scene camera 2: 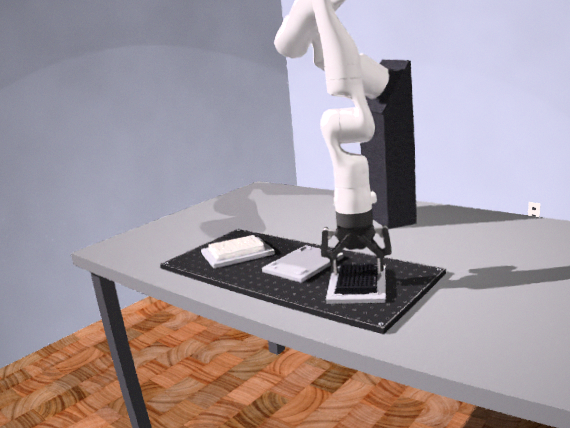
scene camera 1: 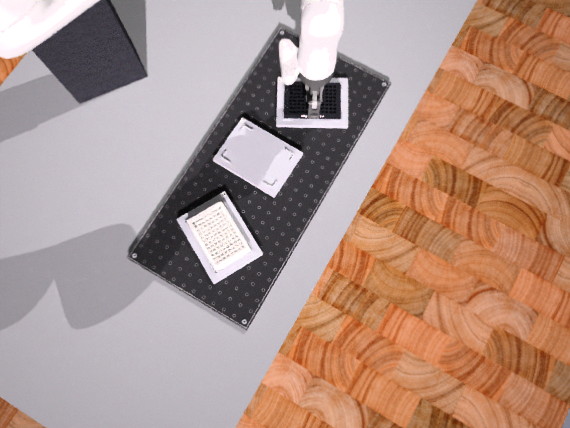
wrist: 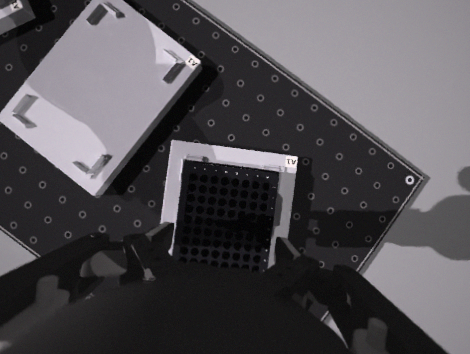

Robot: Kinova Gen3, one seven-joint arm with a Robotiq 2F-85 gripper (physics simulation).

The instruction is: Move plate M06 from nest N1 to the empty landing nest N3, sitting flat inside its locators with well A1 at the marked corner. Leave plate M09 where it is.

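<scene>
A black well plate [scene camera 1: 296,100] [scene camera 2: 356,285] [wrist: 225,200] lies in a pale nest [scene camera 1: 312,123] [scene camera 2: 356,300] [wrist: 173,200]; an A1 mark [wrist: 291,161] is on that nest's corner in the wrist view. My gripper [scene camera 1: 314,102] [scene camera 2: 357,271] [wrist: 224,241] is open and points down, its fingertips low at two opposite sides of the black plate; contact cannot be told. An empty nest [scene camera 1: 255,155] [scene camera 2: 295,266] [wrist: 100,90] with corner locators and an A1 mark [wrist: 192,62] is in the middle. A white plate [scene camera 1: 217,235] [scene camera 2: 236,247] sits in the third nest [scene camera 1: 252,254] [scene camera 2: 220,261]. No plate or nest names are readable.
The nests stand on a black perforated board [scene camera 1: 200,180] [scene camera 2: 270,292] [wrist: 350,165] on a grey table [scene camera 1: 100,175] [scene camera 2: 175,230]. The arm's dark pedestal [scene camera 1: 95,55] [scene camera 2: 400,150] stands behind the board. The empty nest is close beside the black plate's nest.
</scene>
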